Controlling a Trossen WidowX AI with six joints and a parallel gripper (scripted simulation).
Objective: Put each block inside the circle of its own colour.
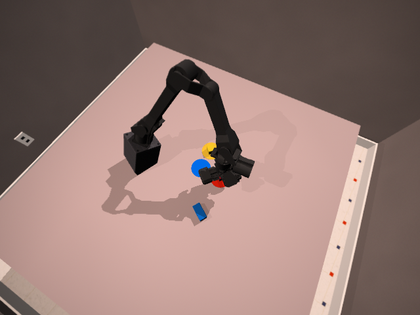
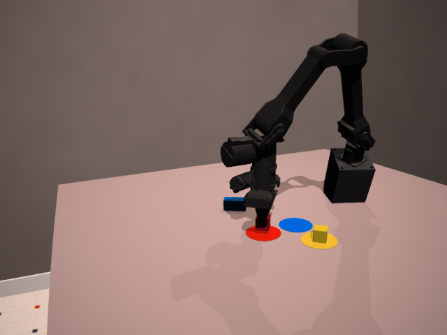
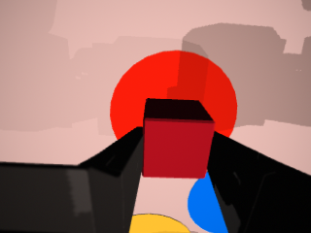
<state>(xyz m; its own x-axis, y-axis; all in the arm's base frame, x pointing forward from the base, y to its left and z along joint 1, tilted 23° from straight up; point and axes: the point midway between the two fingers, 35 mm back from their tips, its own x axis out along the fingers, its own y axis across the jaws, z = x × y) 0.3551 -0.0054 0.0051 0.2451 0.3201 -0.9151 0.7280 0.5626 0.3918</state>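
My hand is 70 mm above the red circle. The rest, counted from my hand: blue circle: 100 mm behind, 70 mm below, 20 mm to the left; then yellow block: 110 mm to the left, 90 mm behind, 50 mm below; then red block: 40 mm below.
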